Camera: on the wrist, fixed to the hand. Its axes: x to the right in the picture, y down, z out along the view.
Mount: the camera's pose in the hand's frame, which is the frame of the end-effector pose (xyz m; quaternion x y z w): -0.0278 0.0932 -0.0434 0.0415 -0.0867 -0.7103 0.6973
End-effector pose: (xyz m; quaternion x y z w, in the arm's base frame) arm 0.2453 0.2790 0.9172 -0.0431 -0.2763 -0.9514 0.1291
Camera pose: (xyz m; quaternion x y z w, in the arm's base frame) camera 0.2967 0.1860 0.9243 -0.0891 0.2740 0.7399 0.6079
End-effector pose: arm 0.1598 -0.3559 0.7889 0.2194 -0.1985 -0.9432 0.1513
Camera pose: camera 0.2227 -0.4405 0.8040 -0.2185 0.0348 0.7759 0.5908
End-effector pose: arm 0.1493 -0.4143 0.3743 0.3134 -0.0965 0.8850 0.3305
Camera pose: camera 0.0841 -0.4836 0.3264 0.3775 0.1634 0.3592 0.8377
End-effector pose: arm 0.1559 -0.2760 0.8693 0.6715 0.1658 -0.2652 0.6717
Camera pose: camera 0.1933 -0.2333 0.9594 0.3554 0.5234 -0.7272 0.2665
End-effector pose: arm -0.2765 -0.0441 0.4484 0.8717 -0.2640 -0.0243 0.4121
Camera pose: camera -0.3301 -0.0487 0.5403 0.8104 0.3984 -0.3743 0.2110
